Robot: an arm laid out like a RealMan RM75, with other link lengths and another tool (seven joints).
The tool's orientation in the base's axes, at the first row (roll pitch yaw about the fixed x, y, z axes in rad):
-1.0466 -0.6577 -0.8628
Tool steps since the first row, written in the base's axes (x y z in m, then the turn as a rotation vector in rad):
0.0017 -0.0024 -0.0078 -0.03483 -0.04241 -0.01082
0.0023 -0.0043 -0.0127 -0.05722 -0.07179 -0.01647
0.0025 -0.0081 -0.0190 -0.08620 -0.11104 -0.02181
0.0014 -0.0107 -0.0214 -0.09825 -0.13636 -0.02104
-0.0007 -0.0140 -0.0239 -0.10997 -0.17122 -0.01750
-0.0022 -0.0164 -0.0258 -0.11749 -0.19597 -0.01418
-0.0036 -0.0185 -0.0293 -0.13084 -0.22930 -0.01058
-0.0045 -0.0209 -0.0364 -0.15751 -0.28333 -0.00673
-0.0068 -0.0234 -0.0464 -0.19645 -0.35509 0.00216
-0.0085 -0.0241 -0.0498 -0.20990 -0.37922 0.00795
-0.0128 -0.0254 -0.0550 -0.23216 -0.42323 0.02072
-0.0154 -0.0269 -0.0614 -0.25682 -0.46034 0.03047
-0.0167 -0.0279 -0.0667 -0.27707 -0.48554 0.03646
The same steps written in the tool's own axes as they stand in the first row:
-0.0025 0.0068 -0.0042 0.00096 -0.01457 -0.05400
-0.0040 0.0107 -0.0074 0.00364 -0.02467 -0.08987
-0.0055 0.0154 -0.0128 0.00906 -0.03900 -0.13650
-0.0059 0.0165 -0.0163 0.01855 -0.04632 -0.16186
-0.0066 0.0169 -0.0209 0.03564 -0.05457 -0.19357
-0.0070 0.0173 -0.0243 0.04868 -0.06039 -0.21539
-0.0086 0.0189 -0.0280 0.06405 -0.06998 -0.24660
-0.0120 0.0233 -0.0331 0.08516 -0.08780 -0.30028
-0.0178 0.0287 -0.0401 0.11370 -0.11661 -0.37170
-0.0203 0.0298 -0.0428 0.12482 -0.12847 -0.39477
-0.0249 0.0304 -0.0479 0.14763 -0.14998 -0.43493
-0.0293 0.0330 -0.0528 0.16321 -0.17168 -0.47190
-0.0326 0.0357 -0.0563 0.17160 -0.18852 -0.49886

